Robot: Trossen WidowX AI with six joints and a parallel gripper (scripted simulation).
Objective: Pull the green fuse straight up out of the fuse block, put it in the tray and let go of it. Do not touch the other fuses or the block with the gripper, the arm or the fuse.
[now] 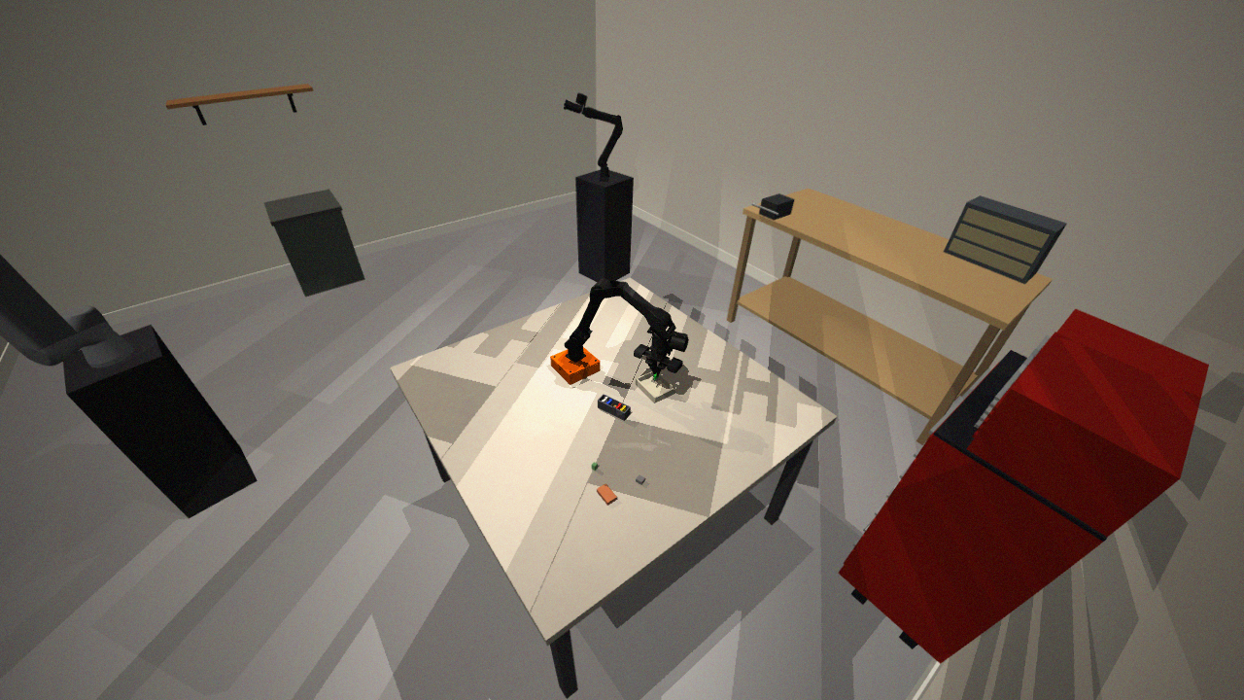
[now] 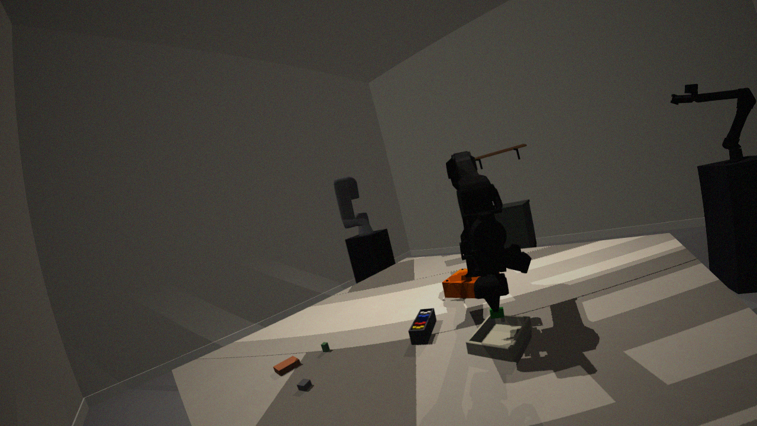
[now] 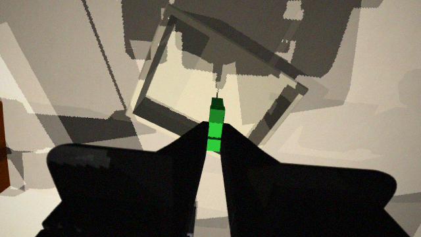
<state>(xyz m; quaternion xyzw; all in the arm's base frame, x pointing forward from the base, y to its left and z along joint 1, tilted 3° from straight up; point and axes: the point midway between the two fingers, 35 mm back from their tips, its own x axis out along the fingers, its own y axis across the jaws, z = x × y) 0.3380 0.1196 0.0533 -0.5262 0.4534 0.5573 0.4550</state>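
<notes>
Right now my gripper tip is 1 cm above the green fuse. Also, from my gripper tip: grey tray 7 cm below; brown brick 21 cm ahead, 49 cm to the right, 7 cm below; green cube 10 cm ahead, 44 cm to the right, 7 cm below.
</notes>
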